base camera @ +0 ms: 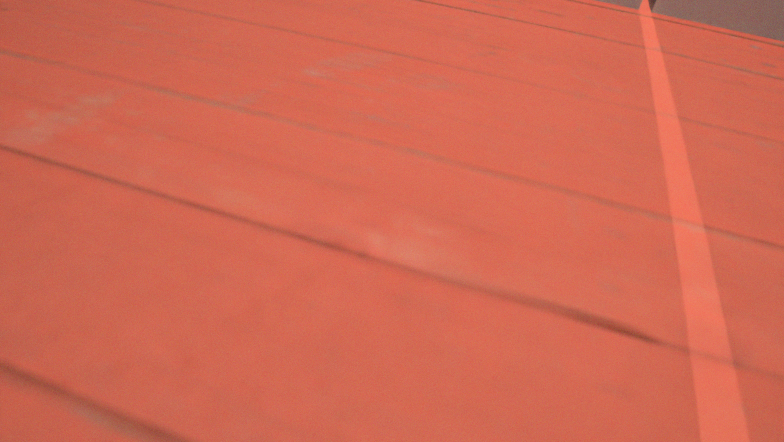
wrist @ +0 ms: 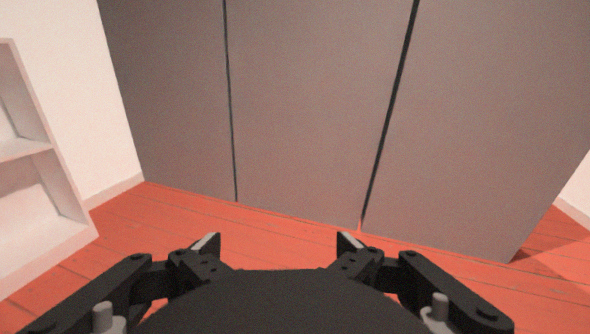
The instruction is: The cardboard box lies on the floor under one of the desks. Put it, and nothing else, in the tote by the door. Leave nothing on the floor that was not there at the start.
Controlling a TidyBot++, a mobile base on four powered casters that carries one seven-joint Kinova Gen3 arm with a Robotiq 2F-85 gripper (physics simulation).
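Places are measured from the arm's base along level axes (x ahead, y left, z up), in metres.
Where they show: gripper, fingertip midpoint: [wrist: 279, 245].
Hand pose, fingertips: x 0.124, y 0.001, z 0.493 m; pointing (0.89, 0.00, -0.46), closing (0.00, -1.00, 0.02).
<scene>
After its pixels a point has its place.
My gripper [wrist: 279, 245] @(x 0.124, y 0.001, z 0.493 m) is open, with nothing between its fingertips, at the bottom of the wrist view. It hangs above the red plank floor, in front of a tall grey cabinet. The cardboard box, the desks, the tote and the door do not show in either view.
The grey cabinet [wrist: 310, 110] @(x 1.211, y -0.167, z 0.383 m) has dark vertical seams and stands against the white wall [wrist: 90, 100] @(x 1.486, y 1.280, z 0.332 m). A white shelf unit [wrist: 75, 200] @(x 0.987, y 1.126, z -0.121 m) stands at the left. The red plank floor [base camera: 329, 307] @(x 0.333, y 0.027, z -0.396 m) [wrist: 280, 225] @(x 1.130, y -0.023, z -0.396 m) carries a bright strip of light [base camera: 691, 219] at the right of the base view.
</scene>
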